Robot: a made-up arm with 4 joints.
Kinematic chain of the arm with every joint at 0, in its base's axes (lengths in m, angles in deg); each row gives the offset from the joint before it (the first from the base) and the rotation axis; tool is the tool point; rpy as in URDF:
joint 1: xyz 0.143 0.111 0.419 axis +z
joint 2: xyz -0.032 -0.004 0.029 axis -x
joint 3: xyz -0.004 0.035 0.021 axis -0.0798 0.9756 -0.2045
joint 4: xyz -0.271 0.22 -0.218 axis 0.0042 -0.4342 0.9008
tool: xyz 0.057 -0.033 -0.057 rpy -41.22 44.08 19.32
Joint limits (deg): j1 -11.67..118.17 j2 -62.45..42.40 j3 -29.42..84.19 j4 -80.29..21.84
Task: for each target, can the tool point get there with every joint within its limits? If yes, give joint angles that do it. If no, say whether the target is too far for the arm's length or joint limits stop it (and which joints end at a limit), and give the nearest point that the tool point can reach.
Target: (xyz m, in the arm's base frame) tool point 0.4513 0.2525 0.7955
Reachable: no: joint limits stop it (at a limit: joint 1, joint 2, joint 3, joint 4) | nearest point 0.3543 -0.1404 0.8402 | short by 0.407 m
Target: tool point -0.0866 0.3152 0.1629
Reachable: yes | joints 7.14 -6.17 -14.94 -19.60
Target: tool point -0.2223 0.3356 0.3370
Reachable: yes | joints -0.01 7.11 38.09 -12.79
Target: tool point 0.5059 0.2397 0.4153
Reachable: no: joint limits stop it (at a limit: joint 1, joint 2, joint 3) | nearest point 0.2954 0.0304 0.0576 | short by 0.465 m
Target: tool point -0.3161 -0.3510 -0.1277
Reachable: no: too far | nearest point -0.1255 -0.1592 0.1411 | short by 0.381 m
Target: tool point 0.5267 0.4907 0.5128
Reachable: no: joint limits stop it (at a limit: joint 1, joint 3, joint 4) | nearest point 0.1165 0.5047 0.5029 | short by 0.411 m
